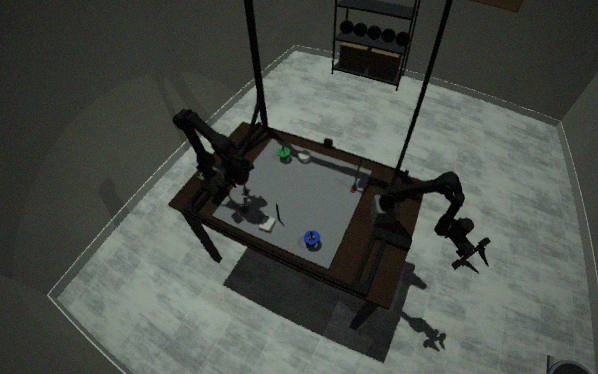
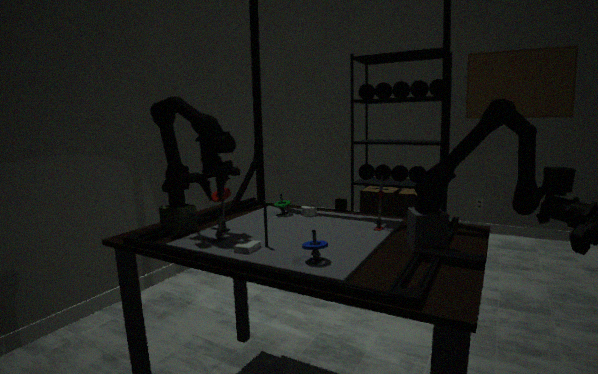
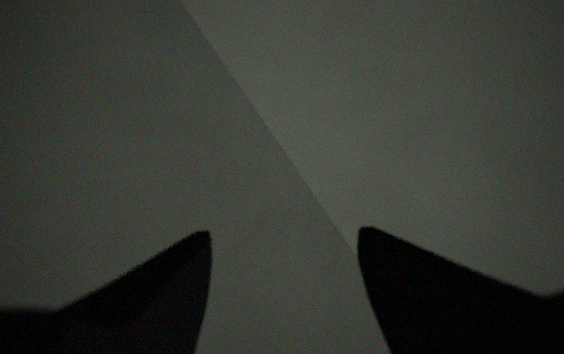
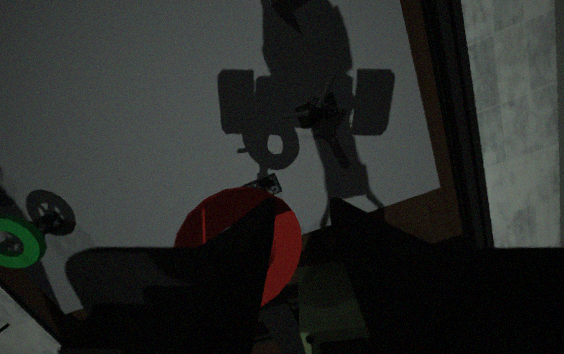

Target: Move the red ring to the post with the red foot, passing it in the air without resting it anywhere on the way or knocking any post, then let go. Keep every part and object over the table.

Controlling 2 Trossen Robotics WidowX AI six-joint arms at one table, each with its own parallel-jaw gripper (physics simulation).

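Frame: origin at the left arm's base, x right, y back, z down, level; centimetres.
Where they show: left gripper, fingertip midpoint: [image 1: 483, 270] [image 3: 285, 243]; right gripper, fingertip midpoint: [image 1: 238, 185] [image 2: 215, 199] [image 4: 302, 205]; left arm's base at its link origin: [image 1: 386, 203] [image 2: 427, 210]; right arm's base at its link origin: [image 1: 209, 174] [image 2: 177, 206].
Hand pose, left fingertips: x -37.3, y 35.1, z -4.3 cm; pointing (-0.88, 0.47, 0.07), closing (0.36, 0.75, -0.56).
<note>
Things, the pixels of their centre, and the offset from my left fingertips. "spot": a spot on its surface instead.
- red ring at the middle of its body: [image 4: 243, 249] [image 2: 221, 194] [image 1: 241, 178] dy -103.0, dx +51.1, dz +1.0 cm
- dark foot at the middle of its body: [image 4: 262, 188] [image 2: 223, 230] dy -103.3, dx +52.9, dz +14.6 cm
- thin post with the red foot, surface spot: [image 2: 379, 228] [image 1: 354, 190] spot: dy -47.3, dx +52.4, dz +14.2 cm
- green ring at the middle of its body: [image 4: 10, 242] [image 2: 282, 203] [image 1: 284, 152] dy -84.1, dx +77.1, dz +10.3 cm
- white round object at the middle of its body: [image 2: 308, 210] [image 1: 304, 156] dy -72.9, dx +76.1, dz +13.1 cm
- blue ring at the middle of its body: [image 2: 315, 245] [image 1: 311, 237] dy -69.9, dx +23.8, dz +10.2 cm
- white block at the middle of its body: [image 2: 247, 246] [image 1: 267, 223] dy -90.8, dx +33.3, dz +13.9 cm
- thin dark post at the middle of its body: [image 2: 265, 225] dy -85.3, dx +36.0, dz +7.9 cm
The red ring [image 1: 244, 182] [image 2: 216, 195] [image 4: 287, 250] is in the air, steeply tilted, at my right gripper [image 2: 218, 194] [image 4: 302, 205]. Its fingers stand partly apart with the ring's band between and behind them; the left-hand finger hides part of it. A post on a dark foot [image 2: 222, 231] stands under the ring; whether its tip is inside the ring is too dark to tell. The thin post with the red foot [image 1: 353, 190] [image 2: 379, 228] stands upright at the mat's far right. My left gripper [image 1: 483, 269] [image 3: 285, 243] is open and empty, outside the table's right edge.
A green ring [image 1: 280, 152] [image 2: 282, 203] [image 4: 35, 245] sits on a post at the back left, near a white round object [image 1: 303, 158] [image 2: 309, 211]. A blue ring [image 1: 306, 237] [image 2: 307, 245] sits on a front post. A white block [image 1: 267, 223] [image 2: 247, 247] lies beside a thin dark post [image 2: 266, 227].
</note>
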